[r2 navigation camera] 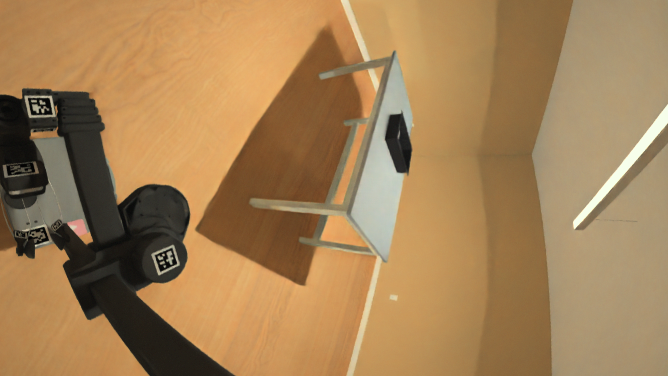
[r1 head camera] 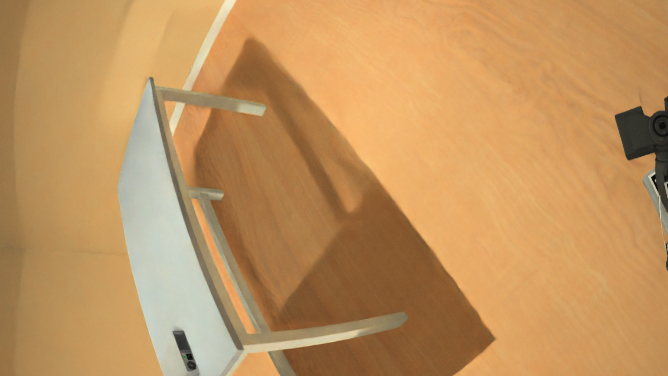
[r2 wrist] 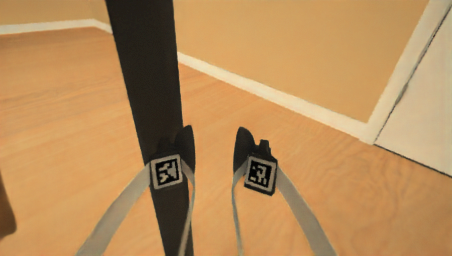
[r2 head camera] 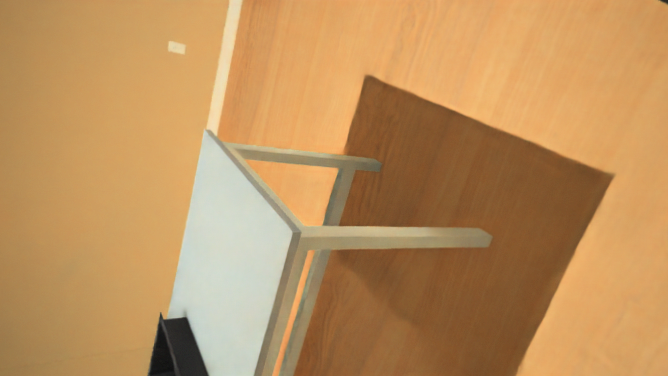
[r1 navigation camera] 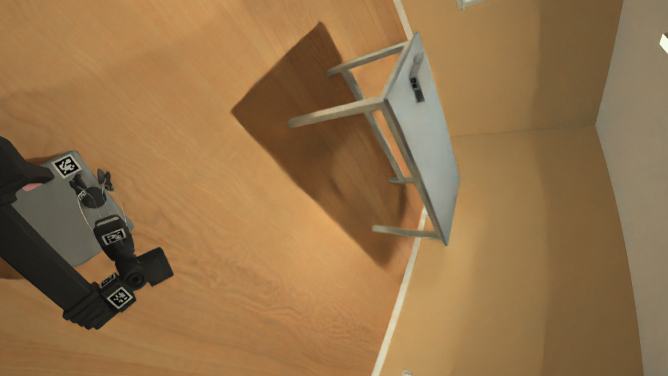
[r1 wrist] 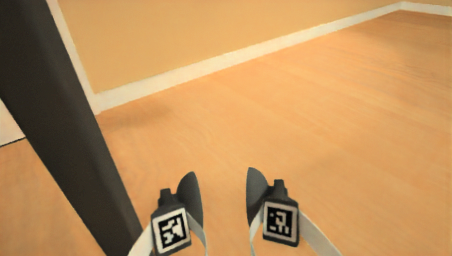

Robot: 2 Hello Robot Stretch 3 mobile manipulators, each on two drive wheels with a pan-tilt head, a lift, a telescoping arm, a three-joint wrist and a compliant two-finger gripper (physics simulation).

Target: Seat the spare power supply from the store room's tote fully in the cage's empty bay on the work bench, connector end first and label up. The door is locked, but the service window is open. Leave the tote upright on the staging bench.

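In r1's views the work bench [r1 head camera: 150,225] [r1 navigation camera: 435,145] carries a small cage unit with a dark end and a face with a green light [r1 head camera: 189,357] [r1 navigation camera: 414,83]; its bay cannot be made out. In r2's views the staging bench [r2 head camera: 230,240] [r2 navigation camera: 375,200] carries the black tote [r2 head camera: 187,345] [r2 navigation camera: 393,131], which stands upright; its contents are hidden. The power supply does not show. r1's gripper [r1 navigation camera: 91,181] [r1 wrist: 224,197] is open and empty over its own base, away from the work bench. r2's gripper [r2 navigation camera: 43,242] [r2 wrist: 214,150] is open and empty over its own base, away from the staging bench.
Both benches stand near tan walls, with their legs reaching out over the wood floor. A white door [r2 wrist: 425,110] is at the right of r2's wrist view. A dark mast [r1 wrist: 65,115] [r2 wrist: 150,75] rises close beside each gripper. The service window does not show.
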